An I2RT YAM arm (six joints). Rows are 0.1 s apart.
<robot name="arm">
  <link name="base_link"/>
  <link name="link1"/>
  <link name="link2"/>
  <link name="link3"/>
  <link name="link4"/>
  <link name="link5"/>
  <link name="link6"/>
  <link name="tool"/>
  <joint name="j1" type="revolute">
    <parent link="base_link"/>
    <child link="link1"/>
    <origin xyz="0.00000 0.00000 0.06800"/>
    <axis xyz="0 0 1"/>
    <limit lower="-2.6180" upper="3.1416"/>
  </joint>
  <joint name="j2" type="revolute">
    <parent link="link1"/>
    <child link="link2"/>
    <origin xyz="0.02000 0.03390 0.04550"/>
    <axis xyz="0 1 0"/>
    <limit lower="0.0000" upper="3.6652"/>
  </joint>
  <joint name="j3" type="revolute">
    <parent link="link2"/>
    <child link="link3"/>
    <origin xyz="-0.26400 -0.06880 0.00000"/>
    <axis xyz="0 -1 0"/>
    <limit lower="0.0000" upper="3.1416"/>
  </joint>
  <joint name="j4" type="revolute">
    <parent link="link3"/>
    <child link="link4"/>
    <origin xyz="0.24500 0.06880 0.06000"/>
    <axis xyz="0 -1 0"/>
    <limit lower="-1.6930" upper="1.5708"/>
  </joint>
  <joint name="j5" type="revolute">
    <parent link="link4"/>
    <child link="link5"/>
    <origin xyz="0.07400 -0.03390 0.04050"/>
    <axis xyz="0 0 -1"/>
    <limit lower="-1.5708" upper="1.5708"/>
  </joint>
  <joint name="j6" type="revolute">
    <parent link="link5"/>
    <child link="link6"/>
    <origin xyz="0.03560 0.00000 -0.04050"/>
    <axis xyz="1 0 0"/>
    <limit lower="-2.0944" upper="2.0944"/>
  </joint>
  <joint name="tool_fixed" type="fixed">
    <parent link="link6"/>
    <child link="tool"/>
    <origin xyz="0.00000 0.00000 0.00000" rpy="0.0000 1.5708 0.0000"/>
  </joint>
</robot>
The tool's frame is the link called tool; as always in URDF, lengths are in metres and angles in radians.
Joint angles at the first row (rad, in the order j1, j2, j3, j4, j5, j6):
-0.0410, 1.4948, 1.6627, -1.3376, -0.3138, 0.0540
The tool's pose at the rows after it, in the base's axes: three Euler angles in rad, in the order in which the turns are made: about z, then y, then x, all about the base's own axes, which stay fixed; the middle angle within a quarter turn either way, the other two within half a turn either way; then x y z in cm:
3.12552, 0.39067, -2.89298, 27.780, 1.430, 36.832
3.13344, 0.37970, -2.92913, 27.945, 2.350, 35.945
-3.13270, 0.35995, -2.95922, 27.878, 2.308, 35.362
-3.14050, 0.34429, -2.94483, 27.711, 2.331, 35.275
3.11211, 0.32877, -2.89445, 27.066, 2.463, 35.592
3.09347, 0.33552, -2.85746, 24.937, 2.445, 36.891
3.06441, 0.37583, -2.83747, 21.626, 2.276, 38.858
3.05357, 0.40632, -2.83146, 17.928, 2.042, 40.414
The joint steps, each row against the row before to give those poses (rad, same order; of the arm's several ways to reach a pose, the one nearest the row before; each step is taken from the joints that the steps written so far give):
0.0645, 0.0000, -0.0370, 0.0427, 0.0935, 0.0484
0.0385, 0.0000, -0.0348, 0.0263, 0.0469, 0.0275
0.0019, 0.0000, -0.0198, -0.0034, 0.0260, 0.0042
-0.0008, -0.0011, -0.0027, -0.0126, -0.0157, -0.0057
0.0000, -0.0157, -0.0007, -0.0240, -0.0492, -0.0157
0.0000, -0.0648, -0.0038, -0.0489, -0.0336, -0.0038
0.0000, -0.1026, 0.0000, -0.0584, -0.0118, -0.0111
0.0000, -0.1053, 0.0000, -0.0732, 0.0000, -0.0004

